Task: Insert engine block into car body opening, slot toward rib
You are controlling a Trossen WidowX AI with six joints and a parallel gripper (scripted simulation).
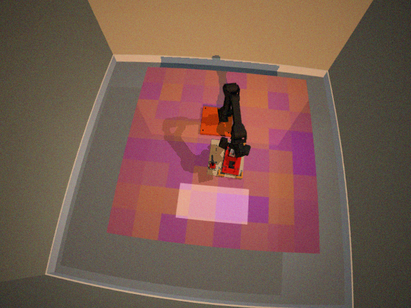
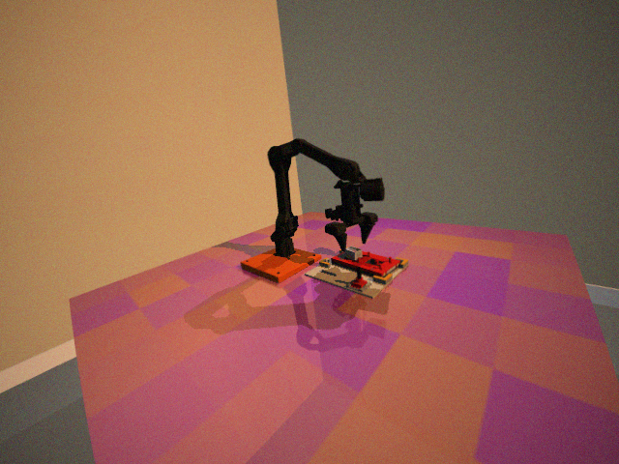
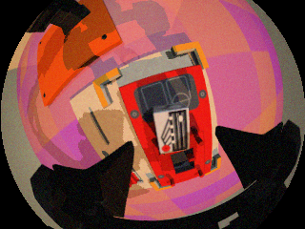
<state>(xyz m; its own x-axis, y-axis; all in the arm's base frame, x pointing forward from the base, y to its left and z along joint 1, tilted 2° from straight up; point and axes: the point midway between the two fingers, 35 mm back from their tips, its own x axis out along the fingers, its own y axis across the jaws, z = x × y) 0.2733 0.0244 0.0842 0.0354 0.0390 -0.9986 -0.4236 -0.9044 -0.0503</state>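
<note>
Right now my gripper tip is 20 mm above the grey engine block.
</note>
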